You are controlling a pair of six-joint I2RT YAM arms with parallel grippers.
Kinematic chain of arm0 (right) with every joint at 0, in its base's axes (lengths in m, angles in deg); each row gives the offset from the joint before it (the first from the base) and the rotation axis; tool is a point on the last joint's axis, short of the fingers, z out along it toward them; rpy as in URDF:
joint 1: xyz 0 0 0.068 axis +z
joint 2: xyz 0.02 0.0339 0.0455 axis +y
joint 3: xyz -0.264 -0.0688 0 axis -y
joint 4: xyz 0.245 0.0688 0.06 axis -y
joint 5: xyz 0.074 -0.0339 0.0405 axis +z
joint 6: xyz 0.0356 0 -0.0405 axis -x
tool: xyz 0 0 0 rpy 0 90 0
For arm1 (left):
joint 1: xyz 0 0 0.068 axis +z
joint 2: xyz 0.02 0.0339 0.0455 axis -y
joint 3: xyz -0.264 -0.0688 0 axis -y
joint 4: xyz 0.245 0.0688 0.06 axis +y
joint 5: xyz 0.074 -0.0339 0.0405 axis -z
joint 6: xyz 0.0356 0 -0.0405 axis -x
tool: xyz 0 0 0 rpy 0 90 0
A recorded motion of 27 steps. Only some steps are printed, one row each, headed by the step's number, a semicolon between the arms.
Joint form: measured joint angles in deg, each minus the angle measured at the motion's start. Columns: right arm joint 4, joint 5, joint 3, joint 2, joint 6, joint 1; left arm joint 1, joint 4, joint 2, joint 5, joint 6, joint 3.
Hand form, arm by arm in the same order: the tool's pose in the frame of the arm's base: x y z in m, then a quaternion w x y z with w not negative. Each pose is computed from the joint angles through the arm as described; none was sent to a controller.
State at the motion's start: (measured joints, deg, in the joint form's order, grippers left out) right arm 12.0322 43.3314 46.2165 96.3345 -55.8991 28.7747; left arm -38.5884 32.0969 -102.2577 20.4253 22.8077 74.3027
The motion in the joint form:
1: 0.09 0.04 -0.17 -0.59 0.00 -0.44; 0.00 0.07 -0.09 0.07 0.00 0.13
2: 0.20 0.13 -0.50 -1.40 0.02 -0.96; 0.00 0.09 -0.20 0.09 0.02 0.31
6: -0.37 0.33 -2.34 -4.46 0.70 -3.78; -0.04 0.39 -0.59 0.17 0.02 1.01
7: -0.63 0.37 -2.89 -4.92 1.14 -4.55; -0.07 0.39 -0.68 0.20 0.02 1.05
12: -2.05 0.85 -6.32 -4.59 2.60 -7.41; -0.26 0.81 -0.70 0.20 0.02 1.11
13: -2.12 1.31 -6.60 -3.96 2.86 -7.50; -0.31 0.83 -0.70 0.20 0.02 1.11
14: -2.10 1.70 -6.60 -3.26 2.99 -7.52; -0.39 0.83 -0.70 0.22 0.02 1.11
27: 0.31 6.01 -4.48 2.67 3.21 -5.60; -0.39 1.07 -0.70 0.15 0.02 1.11
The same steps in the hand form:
1: 0.2787 0.1781 0.1672 0.08212 0.04009 0.84855 0.52117; 0.2850 -0.2434 0.2167 0.13067 0.17600 0.93539 -0.27747
2: 0.2786 0.1747 0.1701 0.08780 0.04125 0.84654 0.52340; 0.2855 -0.2438 0.2169 0.13090 0.17593 0.93527 -0.27782
6: 0.2774 0.1564 0.1763 0.10680 0.05376 0.84346 0.52371; 0.2869 -0.2453 0.2179 0.13051 0.17643 0.93504 -0.27846
7: 0.2770 0.1516 0.1756 0.10981 0.05734 0.84420 0.52152; 0.2870 -0.2457 0.2175 0.12993 0.17668 0.93506 -0.27851
12: 0.2710 0.1326 0.1554 0.09222 0.08529 0.85559 0.50219; 0.2858 -0.2463 0.2173 0.12668 0.17777 0.93567 -0.27724
13: 0.2703 0.1321 0.1510 0.08465 0.08591 0.85706 0.50091; 0.2856 -0.2465 0.2173 0.12642 0.17816 0.93564 -0.27721
14: 0.2706 0.1323 0.1477 0.07860 0.08615 0.85786 0.50047; 0.2852 -0.2469 0.2173 0.12613 0.17885 0.93548 -0.27744
27: 0.2772 0.1480 0.1320 0.03772 0.05909 0.85239 0.51819; 0.2850 -0.2467 0.2171 0.12469 0.17843 0.93618 -0.27601

